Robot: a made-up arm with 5 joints. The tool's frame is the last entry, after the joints.
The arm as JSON. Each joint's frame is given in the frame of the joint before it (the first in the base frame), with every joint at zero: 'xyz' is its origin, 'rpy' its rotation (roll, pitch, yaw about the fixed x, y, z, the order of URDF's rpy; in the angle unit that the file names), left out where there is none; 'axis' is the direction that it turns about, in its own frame. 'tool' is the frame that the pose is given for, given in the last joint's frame.
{
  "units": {
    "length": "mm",
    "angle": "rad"
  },
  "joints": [
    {
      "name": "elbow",
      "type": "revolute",
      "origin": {
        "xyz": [
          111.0,
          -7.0,
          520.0
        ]
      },
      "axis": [
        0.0,
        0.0,
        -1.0
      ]
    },
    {
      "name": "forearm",
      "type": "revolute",
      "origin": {
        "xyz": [
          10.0,
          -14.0,
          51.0
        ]
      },
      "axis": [
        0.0,
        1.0,
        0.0
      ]
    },
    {
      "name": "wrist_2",
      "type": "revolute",
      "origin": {
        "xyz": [
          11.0,
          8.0,
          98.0
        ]
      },
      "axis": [
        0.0,
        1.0,
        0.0
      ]
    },
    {
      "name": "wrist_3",
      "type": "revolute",
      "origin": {
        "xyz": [
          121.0,
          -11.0,
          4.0
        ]
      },
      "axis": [
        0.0,
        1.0,
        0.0
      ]
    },
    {
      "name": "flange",
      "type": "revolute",
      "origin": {
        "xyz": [
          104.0,
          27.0,
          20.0
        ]
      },
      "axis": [
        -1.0,
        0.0,
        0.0
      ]
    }
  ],
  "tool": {
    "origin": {
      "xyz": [
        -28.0,
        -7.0,
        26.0
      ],
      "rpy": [
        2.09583,
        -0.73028,
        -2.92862
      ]
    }
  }
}
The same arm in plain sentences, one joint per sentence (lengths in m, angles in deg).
The arm has five revolute joints in a row. What follows holds with every joint at zero, and every direction is one of the base frame's.
The first joint sits 0.111 m along +x and 0.007 m along -y and 0.52 m along +z from the base frame's origin and turns about -z.
The second joint sits 0.01 m along +x and 0.014 m along -y and 0.051 m along +z from the first joint and turns about +y.
The third joint sits 0.011 m along +x and 0.008 m along +y and 0.098 m along +z from the second joint and turns about +y.
The fourth joint sits 0.121 m along +x and 0.011 m along -y and 0.004 m along +z from the third joint and turns about +y.
The fifth joint sits 0.104 m along +x and 0.027 m along +y and 0.02 m along +z from the fourth joint and turns about -x.
The tool frame, which is the frame that the pose is given for, sits 0.028 m along -x and 0.007 m along -y and 0.026 m along +z from the fifth joint; its axes are the base frame's turned by roll 120.08, pitch -41.84 and yaw -167.8 deg (as in URDF: about the fixed x, then y, then z).

